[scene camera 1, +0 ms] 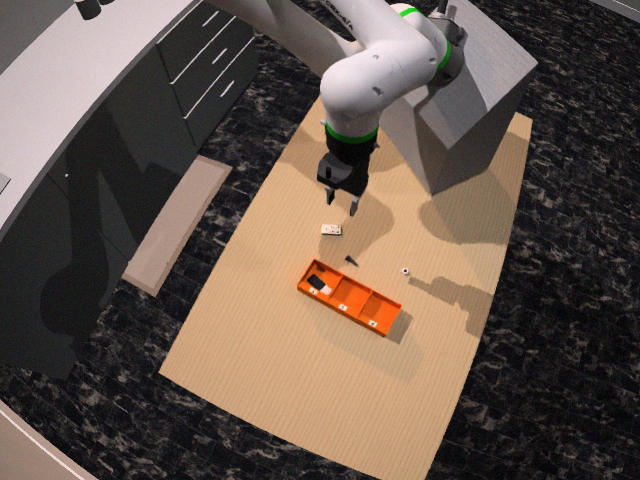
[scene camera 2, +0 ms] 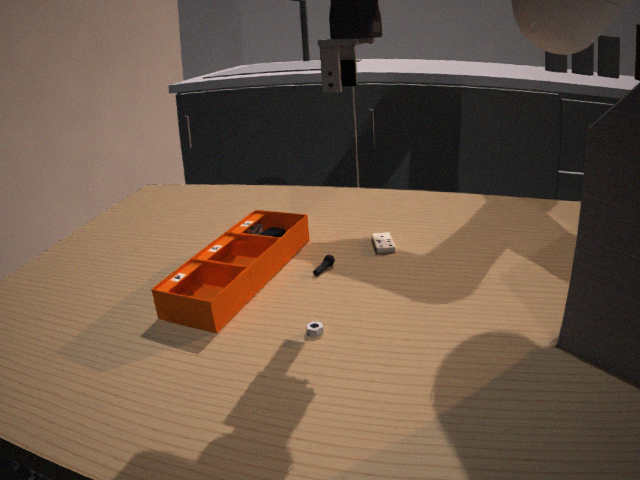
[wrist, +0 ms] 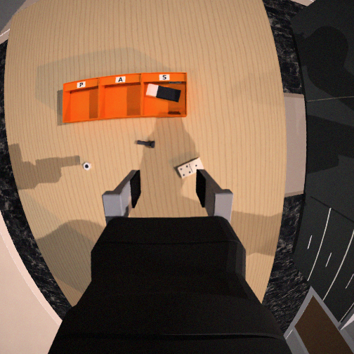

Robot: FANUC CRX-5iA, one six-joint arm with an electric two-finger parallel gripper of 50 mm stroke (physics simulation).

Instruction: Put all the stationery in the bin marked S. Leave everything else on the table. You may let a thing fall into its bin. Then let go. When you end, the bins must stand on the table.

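Seen in the pictures: gripper, between the fingertips: (scene camera 1: 342,206) (scene camera 2: 340,88); arm's base, origin of its link: (scene camera 1: 438,60).
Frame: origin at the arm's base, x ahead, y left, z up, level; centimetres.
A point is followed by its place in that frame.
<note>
The bin marked S (scene camera 1: 303,287) {x 60.7, y -16.0, z -28.9 cm} (scene camera 2: 299,232) {x 53.2, y -13.3, z -30.0 cm} (wrist: 180,76) is an end compartment of an orange three-part tray. A black block with a white end (scene camera 1: 316,282) {x 57.9, y -13.7, z -30.4 cm} (scene camera 2: 273,232) {x 57.2, y -14.1, z -30.4 cm} (wrist: 166,93), like an eraser, lies in it. A small dark grey thing (scene camera 2: 254,228) {x 60.2, y -14.9, z -30.2 cm} also shows in it in scene camera 2; its kind is unclear. My gripper (scene camera 1: 342,206) {x 46.2, y -11.6, z -10.2 cm} (scene camera 2: 341,88) {x 46.2, y -11.6, z -10.2 cm} (wrist: 167,180) is open and empty, high above the table, on the robot's side of the tray.
A white domino (scene camera 1: 331,229) {x 42.1, y -15.3, z -31.7 cm} (scene camera 2: 383,242) {x 42.0, y -14.6, z -31.8 cm} (wrist: 189,168), a black screw-like piece (scene camera 1: 351,260) {x 48.8, y -7.4, z -31.6 cm} (scene camera 2: 324,265) {x 48.6, y -7.0, z -31.7 cm} (wrist: 146,144) and a silver nut (scene camera 1: 405,271) {x 47.1, y 6.9, z -31.6 cm} (scene camera 2: 314,328) {x 46.8, y 7.3, z -31.6 cm} (wrist: 87,166) lie apart on the table. Bins A (wrist: 135,78) and P (wrist: 92,82) adjoin S. A grey pedestal (scene camera 1: 465,149) {x 16.0, y 13.0, z -14.1 cm} stands behind.
</note>
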